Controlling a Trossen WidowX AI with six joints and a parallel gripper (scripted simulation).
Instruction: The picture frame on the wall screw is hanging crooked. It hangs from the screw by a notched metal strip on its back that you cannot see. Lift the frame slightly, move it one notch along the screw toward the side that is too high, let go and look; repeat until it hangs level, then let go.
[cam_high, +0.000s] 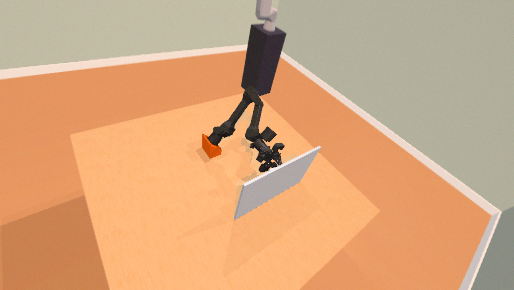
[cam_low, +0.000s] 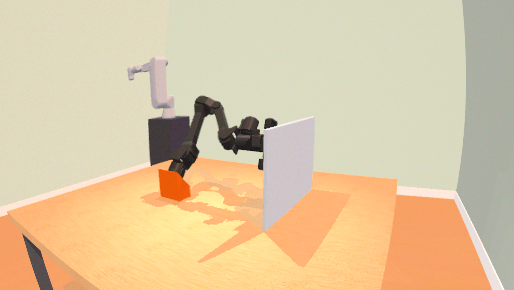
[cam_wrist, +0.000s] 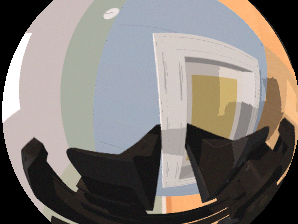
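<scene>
The picture frame lies 2 cm to the right of my gripper tip and 5 cm below it. Round my gripper tip: wall panel (1 cm ahead, 2 cm to the right, 6 cm below).
</scene>
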